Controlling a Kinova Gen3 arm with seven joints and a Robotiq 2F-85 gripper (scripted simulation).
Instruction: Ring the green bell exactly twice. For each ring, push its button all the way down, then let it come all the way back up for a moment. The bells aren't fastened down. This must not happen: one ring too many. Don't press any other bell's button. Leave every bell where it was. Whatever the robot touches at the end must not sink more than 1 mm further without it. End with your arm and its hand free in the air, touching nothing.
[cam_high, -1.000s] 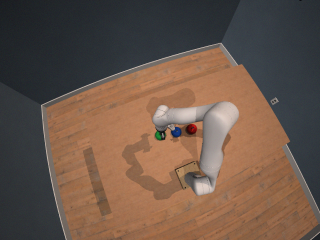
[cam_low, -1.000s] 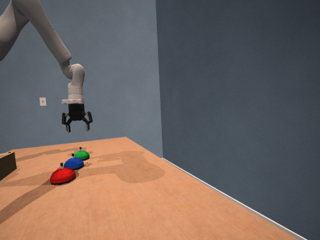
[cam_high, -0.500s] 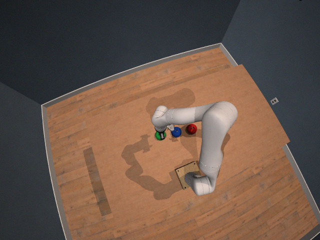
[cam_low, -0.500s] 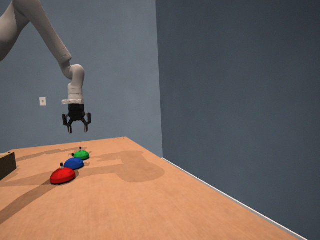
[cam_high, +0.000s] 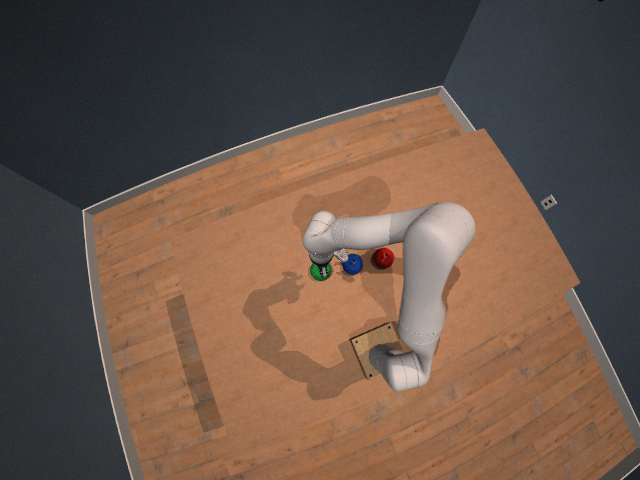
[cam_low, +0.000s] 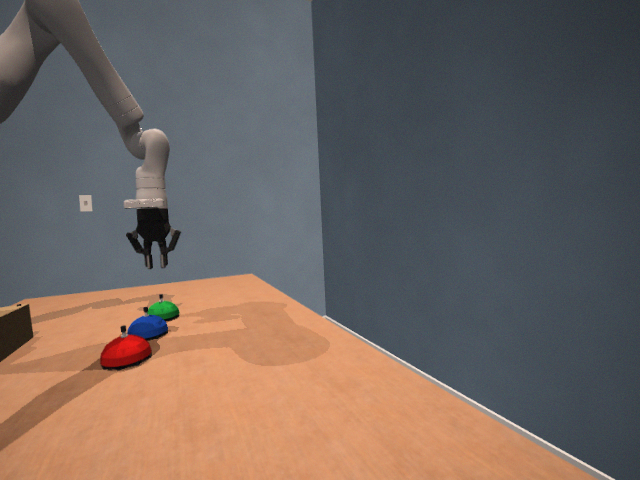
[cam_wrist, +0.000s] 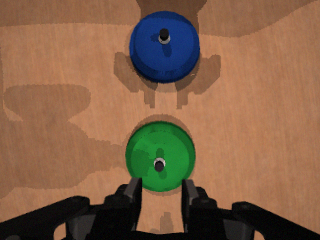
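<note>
My gripper is now 120 mm above the green bell. The rest, counted from my hand: red bell (250 mm to the right, 120 mm below, 60 mm behind); then blue bell (130 mm to the right, 120 mm below, 30 mm behind).
</note>
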